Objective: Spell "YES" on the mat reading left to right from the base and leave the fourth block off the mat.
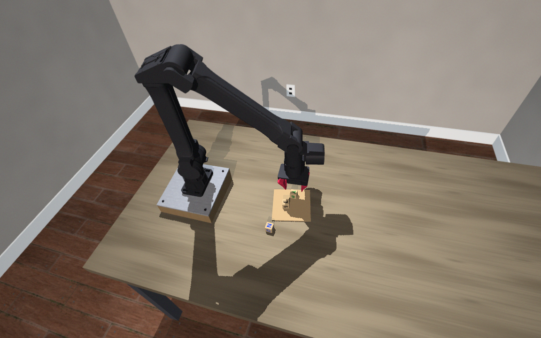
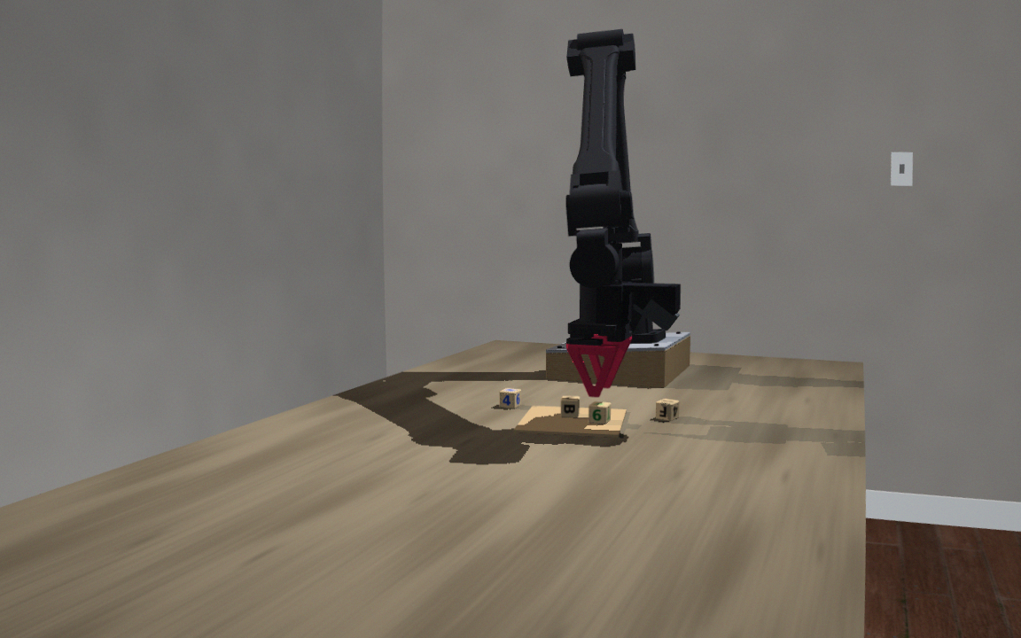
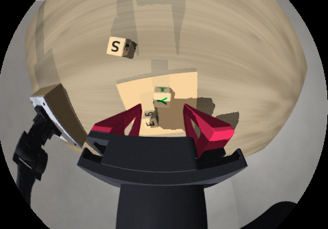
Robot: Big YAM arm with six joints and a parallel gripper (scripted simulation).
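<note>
Now: hand 50 mm above the tan mat and 40 mm to the left of it.
</note>
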